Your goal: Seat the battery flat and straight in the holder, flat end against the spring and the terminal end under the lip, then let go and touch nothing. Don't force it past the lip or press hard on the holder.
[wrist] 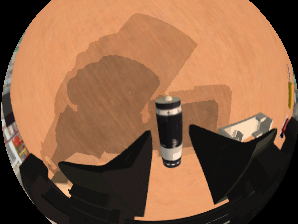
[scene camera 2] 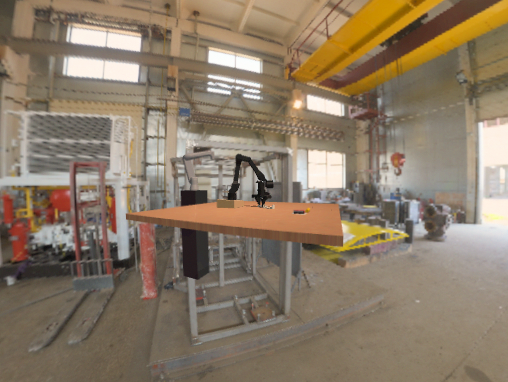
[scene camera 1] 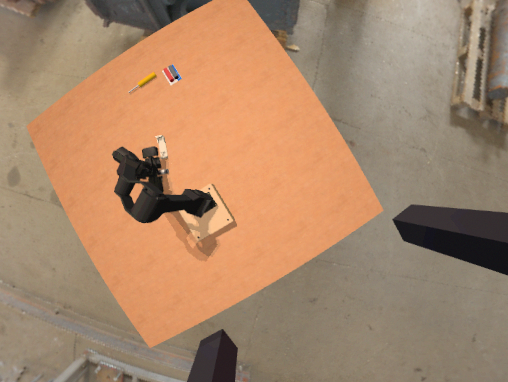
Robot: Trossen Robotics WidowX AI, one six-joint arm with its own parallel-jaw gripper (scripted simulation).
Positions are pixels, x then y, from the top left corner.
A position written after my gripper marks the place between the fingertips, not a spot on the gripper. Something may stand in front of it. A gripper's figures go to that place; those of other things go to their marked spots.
Labels:
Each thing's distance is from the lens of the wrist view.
my gripper (wrist: 170, 132): 0.10 m
battery (wrist: 168, 110): 0.07 m

